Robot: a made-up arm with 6 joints.
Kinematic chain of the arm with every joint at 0, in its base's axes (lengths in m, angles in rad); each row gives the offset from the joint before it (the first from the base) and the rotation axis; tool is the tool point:
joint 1: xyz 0 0 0.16 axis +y
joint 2: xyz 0.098 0.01 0 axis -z
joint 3: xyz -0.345 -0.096 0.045 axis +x
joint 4: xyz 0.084 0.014 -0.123 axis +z
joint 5: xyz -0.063 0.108 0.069 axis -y
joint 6: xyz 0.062 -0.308 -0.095 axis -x
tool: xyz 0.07 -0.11 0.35
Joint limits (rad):
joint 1: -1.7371..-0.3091
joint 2: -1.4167..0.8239
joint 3: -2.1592..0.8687
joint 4: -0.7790..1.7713
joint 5: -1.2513..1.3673
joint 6: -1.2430..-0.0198
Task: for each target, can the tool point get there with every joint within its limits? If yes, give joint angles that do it. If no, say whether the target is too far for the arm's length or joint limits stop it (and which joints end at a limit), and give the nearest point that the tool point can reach.
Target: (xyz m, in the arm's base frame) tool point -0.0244 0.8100 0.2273
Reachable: no: joint limits stop it (at a limit: joint 1, joint 2, joint 3) | nearest point -0.1626 0.5619 0.2546 | short by 0.285 m
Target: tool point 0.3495 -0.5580 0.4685
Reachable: yes | joints -0.8644 -0.8981 0.1531 -0.0545 0.5324 -1.1322
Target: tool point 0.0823 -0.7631 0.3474
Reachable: yes | joints -1.2324 -0.7636 -0.1949 -0.3968 -0.5987 -1.1213
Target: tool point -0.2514 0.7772 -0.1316
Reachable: no: joint limits stop it (at a limit: joint 2, joint 3, joint 4, joint 5) | nearest point -0.2416 0.6222 -0.1202 | short by 0.156 m
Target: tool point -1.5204 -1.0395 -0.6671
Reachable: no: too far | nearest point -0.5859 -0.4334 -0.1588 | short by 1.224 m
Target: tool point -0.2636 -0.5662 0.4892
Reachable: yes | joints -0.5740 -0.5235 -1.0456 -0.4541 -0.8748 -0.7498
